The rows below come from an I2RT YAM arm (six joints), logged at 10 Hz.
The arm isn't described. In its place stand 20 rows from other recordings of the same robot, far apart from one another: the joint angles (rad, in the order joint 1, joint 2, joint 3, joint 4, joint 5, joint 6), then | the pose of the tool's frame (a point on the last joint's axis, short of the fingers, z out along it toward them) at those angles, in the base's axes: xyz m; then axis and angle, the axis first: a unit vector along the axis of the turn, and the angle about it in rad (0 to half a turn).
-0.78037, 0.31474, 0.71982, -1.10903, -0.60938, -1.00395 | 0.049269 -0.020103 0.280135 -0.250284 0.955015 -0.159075 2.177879
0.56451, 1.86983, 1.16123, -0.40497, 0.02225, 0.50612 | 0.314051 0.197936 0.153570 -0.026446 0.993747 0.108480 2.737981
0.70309, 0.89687, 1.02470, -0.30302, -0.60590, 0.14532 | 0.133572 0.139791 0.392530 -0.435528 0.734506 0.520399 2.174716
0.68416, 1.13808, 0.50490, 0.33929, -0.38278, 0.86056 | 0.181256 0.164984 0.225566 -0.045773 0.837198 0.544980 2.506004
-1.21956, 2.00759, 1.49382, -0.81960, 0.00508, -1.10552 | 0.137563 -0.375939 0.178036 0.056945 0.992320 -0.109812 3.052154
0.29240, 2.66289, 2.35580, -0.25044, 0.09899, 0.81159 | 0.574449 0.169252 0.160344 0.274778 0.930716 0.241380 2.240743
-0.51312, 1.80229, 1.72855, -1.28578, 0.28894, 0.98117 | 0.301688 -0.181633 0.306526 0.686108 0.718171 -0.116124 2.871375
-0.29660, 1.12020, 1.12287, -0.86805, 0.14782, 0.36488 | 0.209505 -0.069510 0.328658 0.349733 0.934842 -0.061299 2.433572
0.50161, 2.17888, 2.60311, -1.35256, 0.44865, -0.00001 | 0.387052 0.194647 0.400778 -0.172503 0.975470 -0.136749 2.425216
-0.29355, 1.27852, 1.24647, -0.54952, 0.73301, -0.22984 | 0.256028 -0.102277 0.363239 0.209147 0.869735 -0.447011 2.433972
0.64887, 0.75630, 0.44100, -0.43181, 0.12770, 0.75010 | 0.129979 0.092889 0.201457 0.076423 0.971077 0.226205 2.440695
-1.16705, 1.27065, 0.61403, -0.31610, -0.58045, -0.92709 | 0.108727 -0.204807 0.177908 0.027973 0.992819 -0.116309 2.366357
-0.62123, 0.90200, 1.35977, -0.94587, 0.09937, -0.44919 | 0.116838 -0.087972 0.431413 0.109182 0.937737 -0.329740 2.272544
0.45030, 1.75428, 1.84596, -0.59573, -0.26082, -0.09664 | 0.357535 0.183039 0.402895 -0.334698 0.914759 0.226257 2.148107
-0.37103, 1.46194, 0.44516, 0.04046, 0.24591, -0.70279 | 0.213094 -0.092203 0.109244 -0.123505 0.959271 -0.254057 2.759696
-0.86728, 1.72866, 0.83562, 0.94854, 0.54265, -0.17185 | 0.222872 -0.291141 0.226787 0.477087 0.649247 -0.592340 2.057072
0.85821, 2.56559, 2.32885, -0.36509, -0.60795, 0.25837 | 0.362980 0.451201 0.199722 -0.393823 0.787839 0.473511 2.663840
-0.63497, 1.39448, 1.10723, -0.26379, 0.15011, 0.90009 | 0.253415 -0.193317 0.304364 0.723980 0.689821 -0.000626 2.114941
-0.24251, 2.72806, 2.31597, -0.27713, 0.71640, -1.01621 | 0.565273 -0.163919 0.112304 -0.182736 0.848782 -0.496162 2.867990
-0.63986, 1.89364, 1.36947, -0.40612, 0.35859, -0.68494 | 0.321463 -0.254848 0.207125 0.035428 0.944288 -0.327207 2.860367
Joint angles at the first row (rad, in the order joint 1, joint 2, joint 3, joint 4, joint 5, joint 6):
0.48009 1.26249 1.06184 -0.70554 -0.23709 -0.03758
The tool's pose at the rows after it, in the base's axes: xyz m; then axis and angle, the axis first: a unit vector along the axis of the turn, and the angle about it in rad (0 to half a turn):
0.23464 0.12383 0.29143 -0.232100 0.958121 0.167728 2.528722
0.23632 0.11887 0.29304 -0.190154 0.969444 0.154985 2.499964
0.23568 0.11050 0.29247 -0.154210 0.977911 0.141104 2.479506
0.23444 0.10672 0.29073 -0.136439 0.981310 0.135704 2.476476
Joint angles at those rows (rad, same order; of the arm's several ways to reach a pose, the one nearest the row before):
0.46330 1.28117 1.07974 -0.68951 -0.16690 0.04711
0.45035 1.27013 1.07290 -0.67082 -0.11691 0.10587
0.42781 1.24916 1.05346 -0.66052 -0.07764 0.14400
0.41867 1.23810 1.03934 -0.65746 -0.06161 0.16537

